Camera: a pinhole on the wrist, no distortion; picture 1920 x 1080 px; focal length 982.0 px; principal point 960.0 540.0 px. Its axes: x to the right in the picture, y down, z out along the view. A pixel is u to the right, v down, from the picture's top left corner.
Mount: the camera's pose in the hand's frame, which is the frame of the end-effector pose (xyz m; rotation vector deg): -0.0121 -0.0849 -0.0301 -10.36 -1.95 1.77
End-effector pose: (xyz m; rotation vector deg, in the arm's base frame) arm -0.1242 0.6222 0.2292 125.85 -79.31 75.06
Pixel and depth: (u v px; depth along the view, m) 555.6 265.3 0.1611
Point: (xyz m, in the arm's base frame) 0.0220 0.6461 0.1129
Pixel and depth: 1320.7 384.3 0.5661
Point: 0.2636 0.2206 0.0695
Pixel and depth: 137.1 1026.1 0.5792
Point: -0.1707 0.5084 -0.5230
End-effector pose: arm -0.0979 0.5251 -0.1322 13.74 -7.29 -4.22
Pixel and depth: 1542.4 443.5 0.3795
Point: 0.0493 0.3803 0.2237
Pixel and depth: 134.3 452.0 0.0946
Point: -0.2045 0.4426 -0.1026
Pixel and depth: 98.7 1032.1 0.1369
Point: -0.2471 0.5197 -0.0625
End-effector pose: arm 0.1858 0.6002 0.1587 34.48 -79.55 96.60
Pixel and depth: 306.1 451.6 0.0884
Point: 0.2824 0.5259 0.1580
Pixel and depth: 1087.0 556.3 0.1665
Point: 0.2078 0.4751 0.2252
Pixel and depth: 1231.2 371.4 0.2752
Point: 0.1867 0.3796 0.3131
